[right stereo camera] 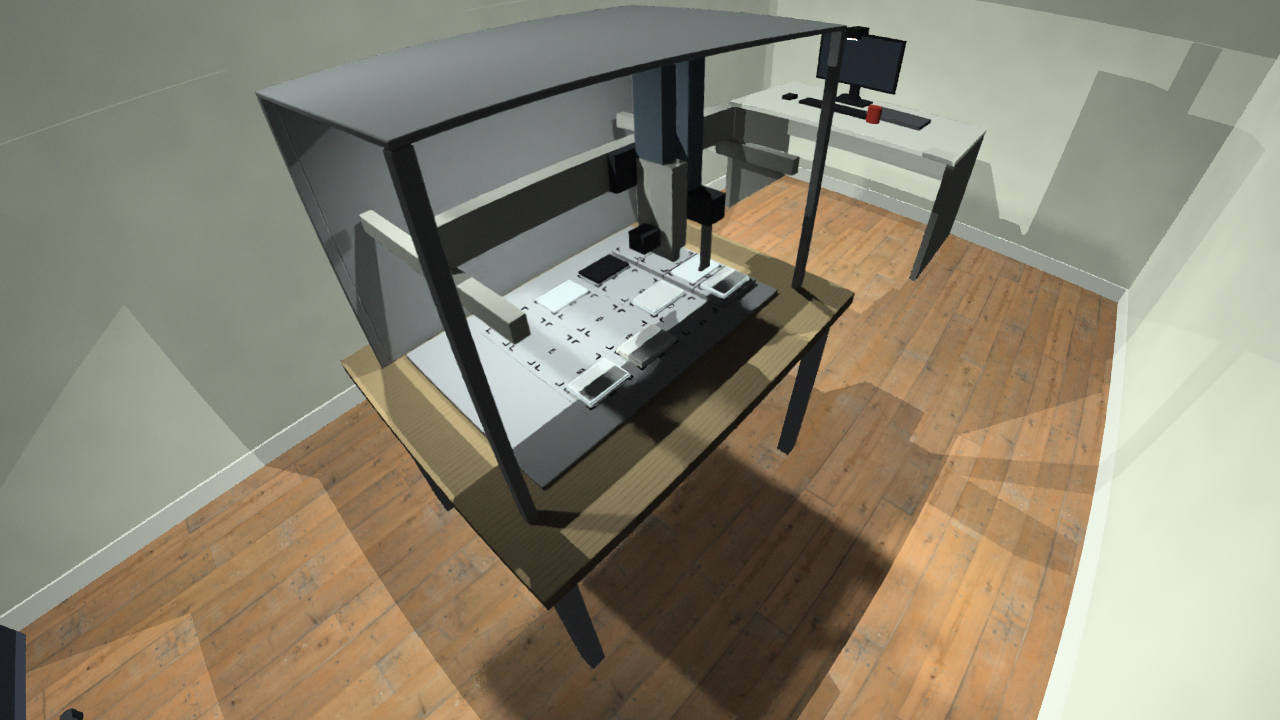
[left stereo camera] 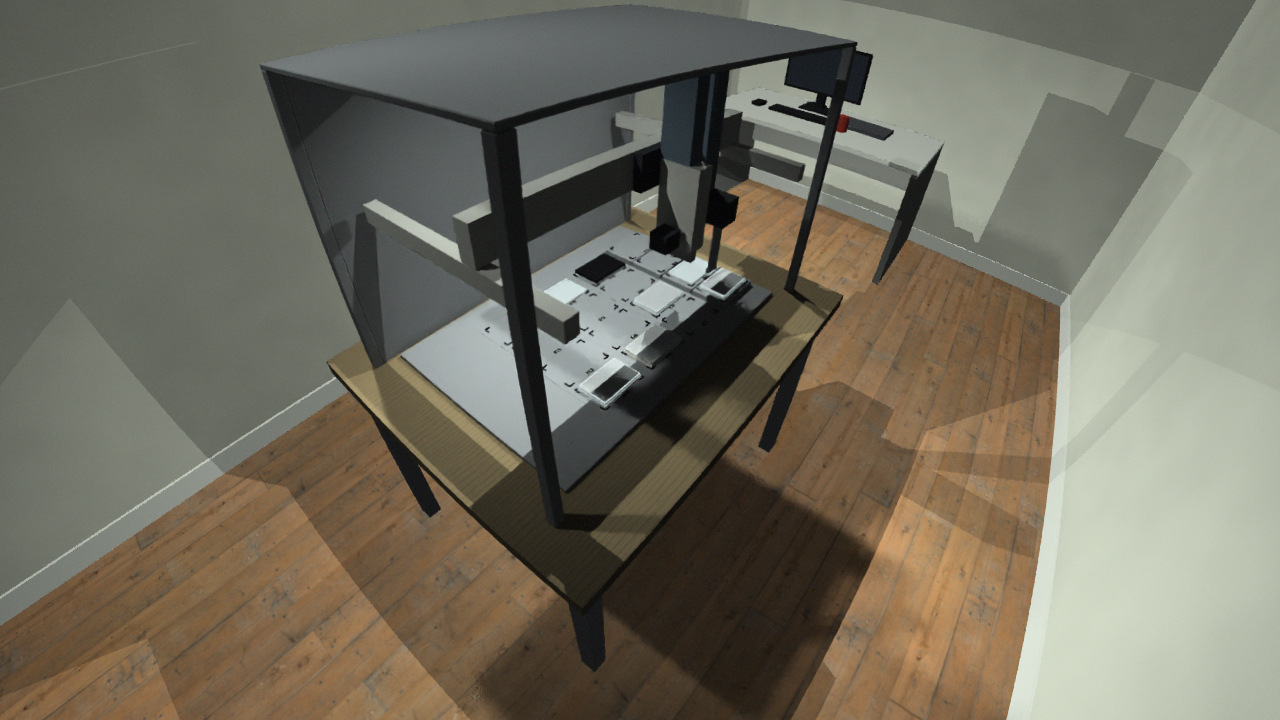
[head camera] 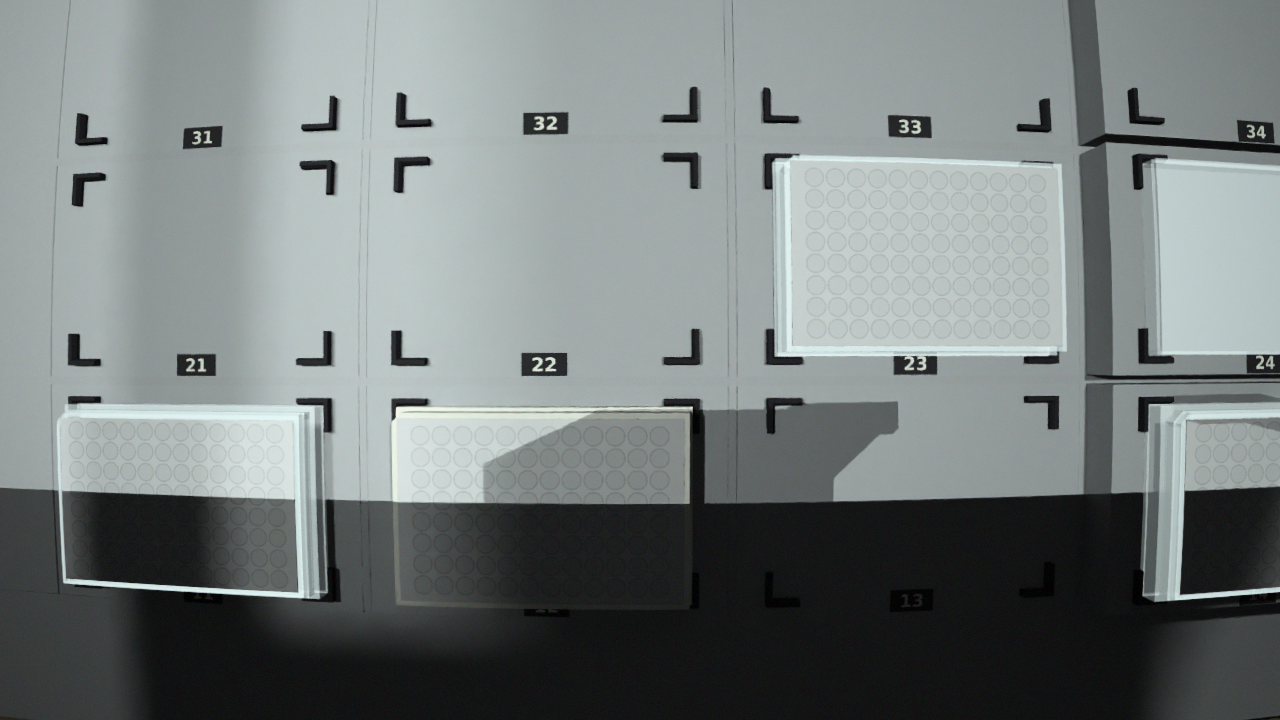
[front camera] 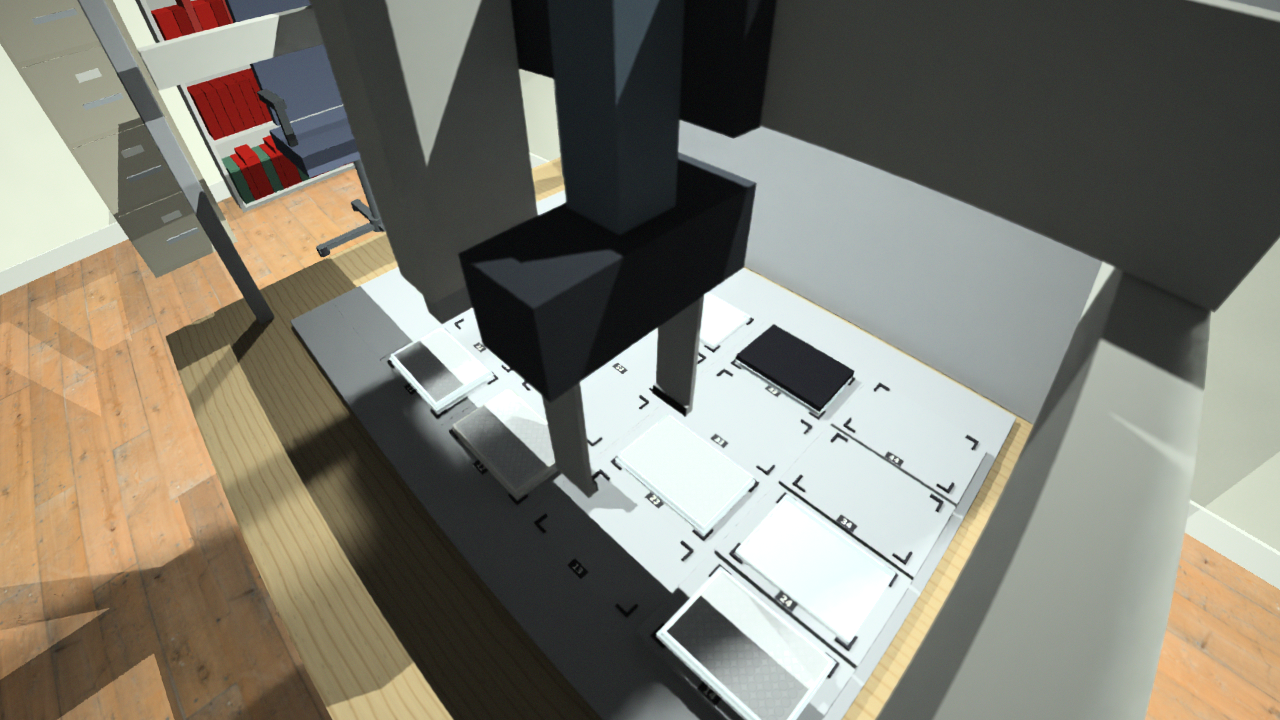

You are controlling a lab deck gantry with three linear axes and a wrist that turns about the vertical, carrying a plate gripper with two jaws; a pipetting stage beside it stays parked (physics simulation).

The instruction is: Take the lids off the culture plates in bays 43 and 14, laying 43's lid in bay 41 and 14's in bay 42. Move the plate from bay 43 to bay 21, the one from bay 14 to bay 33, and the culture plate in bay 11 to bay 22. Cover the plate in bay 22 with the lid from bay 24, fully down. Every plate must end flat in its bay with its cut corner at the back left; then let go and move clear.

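Places are measured from the robot's base along level axes (x right, y down, z ahead), in millimetres.
Pixels of known places: gripper, between the fingertips: [right stereo camera: 687, 260] [left stereo camera: 693, 262] [front camera: 627, 438]; robot's base, origin of its link: [right stereo camera: 591, 408] [left stereo camera: 605, 409] [head camera: 85, 578] [front camera: 390, 362].
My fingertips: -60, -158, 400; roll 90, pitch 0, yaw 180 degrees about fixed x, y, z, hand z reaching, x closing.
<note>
Ahead of a thing's pixels: the offset from my fingertips to its top centre, as dx, dy, dz.
My gripper [front camera: 637, 447] [left stereo camera: 713, 266] [right stereo camera: 704, 266] is open and empty, its two jaws hanging wide apart above the right part of the deck; the exact bay below is unclear. A clear plate {+17, +129, +156} [front camera: 747, 653] [head camera: 1226, 510] sits in bay 14, partly cut off in the head view. A black-topped plate {-304, +142, -8} [front camera: 794, 365] [left stereo camera: 599, 267] [right stereo camera: 603, 269] is in bay 43. A clear plate {+17, +144, -336} [front camera: 438, 368] [head camera: 179, 501] is in bay 11. A flat white lid {-90, +136, +156} [front camera: 816, 565] [head camera: 1217, 259] lies in bay 24. Bays 21 and 22 hold no plate in the head view. Cut corners are hard to make out.
A cream-edged plate {+17, +144, -172} [front camera: 505, 443] [head camera: 546, 537] sits in bay 12 and a clear plate {-90, +144, -8} [front camera: 684, 470] [head camera: 921, 255] in bay 23. A white piece {-304, +150, -172} [left stereo camera: 565, 290] [right stereo camera: 562, 296] lies in bay 42. The grey pipetting column [front camera: 438, 179] [left stereo camera: 682, 205] stands beside my gripper.
</note>
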